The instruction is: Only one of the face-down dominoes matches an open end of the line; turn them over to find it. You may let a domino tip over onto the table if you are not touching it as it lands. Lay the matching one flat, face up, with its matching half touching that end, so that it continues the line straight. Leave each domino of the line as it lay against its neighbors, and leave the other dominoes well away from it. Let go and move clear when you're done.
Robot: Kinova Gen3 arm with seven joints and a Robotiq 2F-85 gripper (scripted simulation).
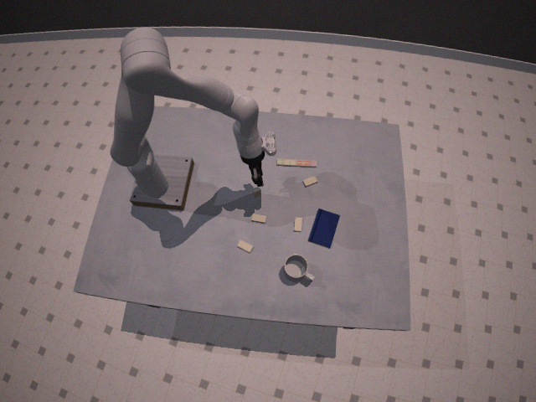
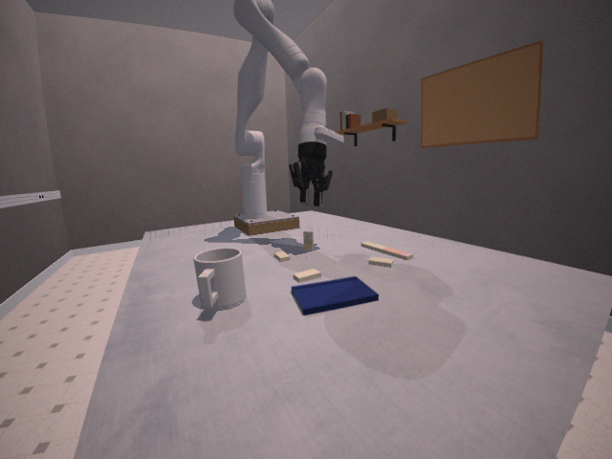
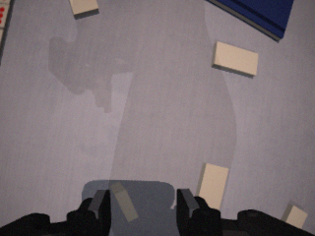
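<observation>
Now: the cream domino 10 mm behind my hand, 10 mm to the right of it and 120 mm below it.
</observation>
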